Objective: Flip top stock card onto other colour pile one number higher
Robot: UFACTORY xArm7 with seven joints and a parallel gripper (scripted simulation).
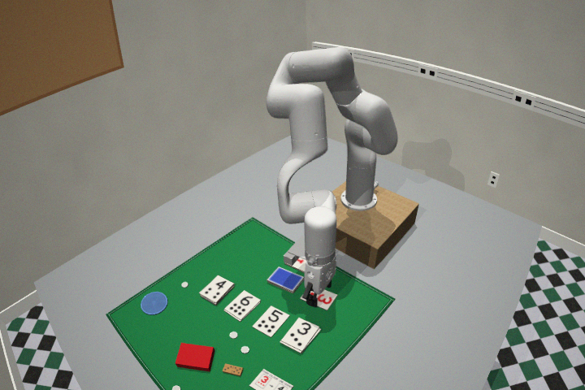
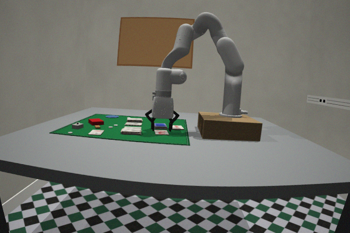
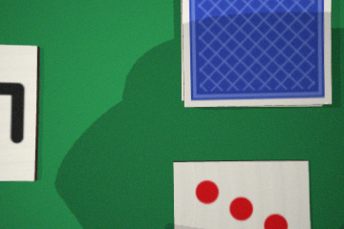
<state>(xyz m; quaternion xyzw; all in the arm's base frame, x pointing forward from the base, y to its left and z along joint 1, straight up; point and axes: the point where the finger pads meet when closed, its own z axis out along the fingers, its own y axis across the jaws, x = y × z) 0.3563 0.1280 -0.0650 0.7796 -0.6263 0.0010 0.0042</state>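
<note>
Now: the green mat 19 cm ahead of my hand, 11 cm to the right of it and 4 cm below it. The rest, counted from my hand: reference card: 29 cm ahead, 11 cm to the left, 2 cm below; grey block: 43 cm ahead, 5 cm to the left, 1 cm below; red block: 38 cm ahead, 9 cm to the right, 1 cm below.
</note>
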